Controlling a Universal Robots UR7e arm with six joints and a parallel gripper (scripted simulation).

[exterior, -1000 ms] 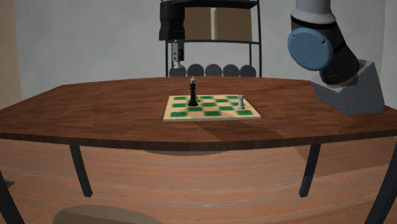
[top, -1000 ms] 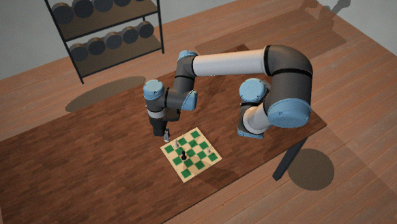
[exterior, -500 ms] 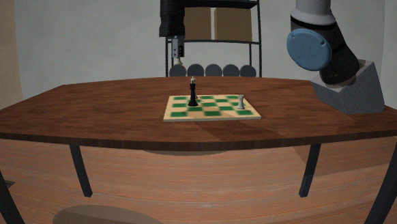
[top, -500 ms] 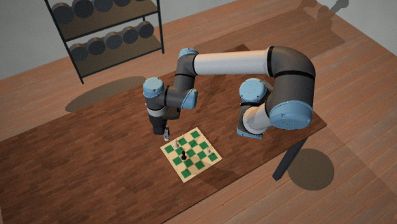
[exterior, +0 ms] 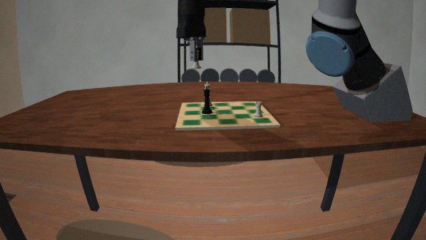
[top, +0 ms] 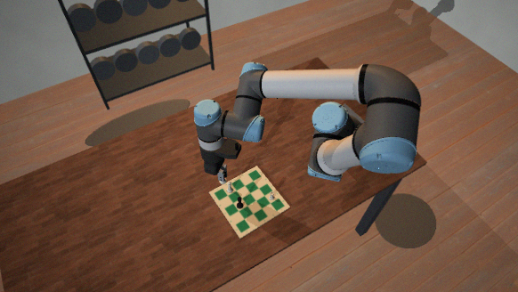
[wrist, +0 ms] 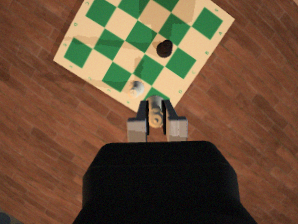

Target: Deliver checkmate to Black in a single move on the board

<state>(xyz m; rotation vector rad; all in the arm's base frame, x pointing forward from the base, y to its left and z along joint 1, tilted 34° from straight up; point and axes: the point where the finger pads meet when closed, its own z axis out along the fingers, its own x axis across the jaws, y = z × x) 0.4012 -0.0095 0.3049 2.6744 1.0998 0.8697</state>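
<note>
The black king is 4 cm behind my hand, 6 cm to the left of it and 11 cm below it. From my hand the other things lie so: white rook: 16 cm behind, 7 cm to the left, 13 cm below; then green-and-cream chessboard: 8 cm behind, 5 cm to the left, 14 cm below.
</note>
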